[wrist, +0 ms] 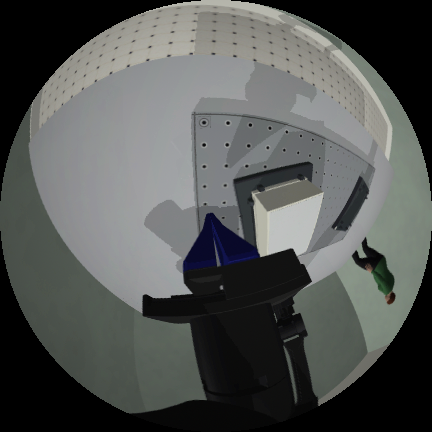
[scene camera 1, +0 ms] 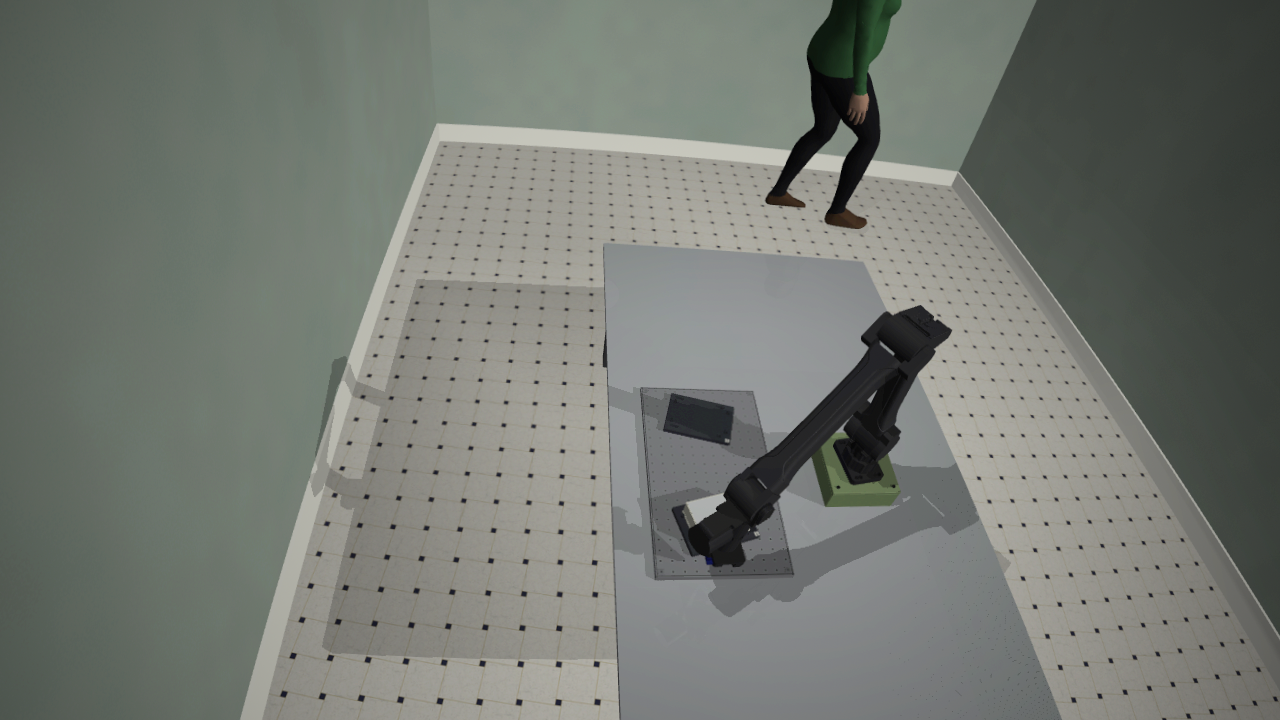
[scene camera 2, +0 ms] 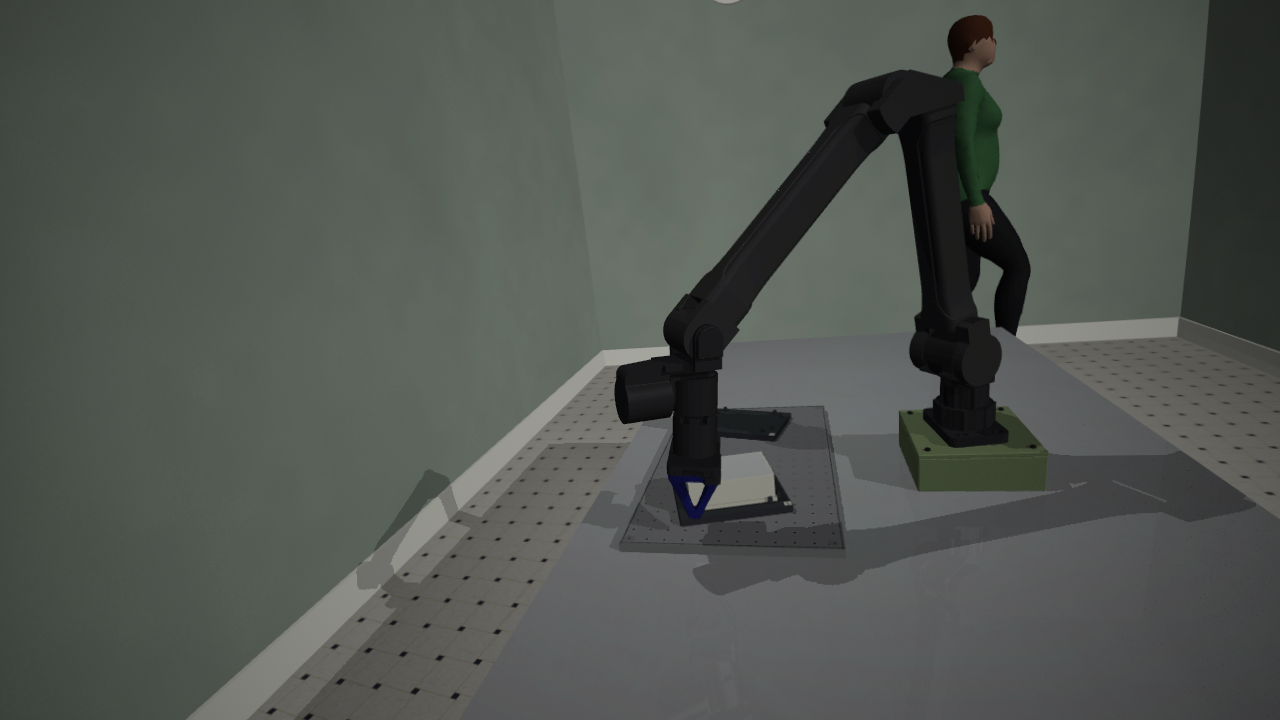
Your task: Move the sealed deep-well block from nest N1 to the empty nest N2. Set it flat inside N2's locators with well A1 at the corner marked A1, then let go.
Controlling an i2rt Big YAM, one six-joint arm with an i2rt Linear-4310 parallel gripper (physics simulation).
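Places are measured from the arm's base along level axes (x ahead, y left, z up), in centimetres.
Pixels of known places: gripper, between the fingertips: [wrist: 209,216] [scene camera 1: 709,563] [scene camera 2: 694,517]; arm's base, origin of its link: [scene camera 1: 856,461] [scene camera 2: 963,429].
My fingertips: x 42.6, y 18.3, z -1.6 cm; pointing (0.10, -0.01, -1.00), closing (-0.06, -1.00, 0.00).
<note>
Ahead of a thing's pixels: the offset from my fingertips to its top centre. Level surfaces: height alone.
The sealed deep-well block {dx -5.0, dy -10.5, dz +2.0 cm} [scene camera 1: 705,506] [scene camera 2: 742,485] [wrist: 294,225], cream with a pale top, sits in a dark nest {dx -5.0, dy -10.5, dz -1.2 cm} [scene camera 2: 751,514] [wrist: 244,197], which I take to be N1. Small dark locators show at its edges in the wrist view. The empty dark nest {dx -9.5, dy -39.6, dz -1.2 cm} [scene camera 1: 698,418] [scene camera 2: 756,425] [wrist: 352,204], taken as N2, lies at the far end of the same board. My gripper [scene camera 2: 694,513] [wrist: 209,216] is shut with nothing between its blue fingers. It points down low beside the block's near side. Whether it touches the block or nest is unclear. The A1 marks are not legible.
The nests stand on a grey perforated board {dx -8.1, dy -23.8, dz -3.3 cm} [scene camera 1: 707,465] [scene camera 2: 810,470] [wrist: 215,175] on the grey table {dz -4.7 cm} [scene camera 1: 716,304] [scene camera 2: 939,608] [wrist: 115,160]. The arm's green base block [scene camera 1: 861,494] [scene camera 2: 981,472] stands right of the board. A person in green [scene camera 1: 845,53] [scene camera 2: 980,134] [wrist: 382,270] is beyond the table.
</note>
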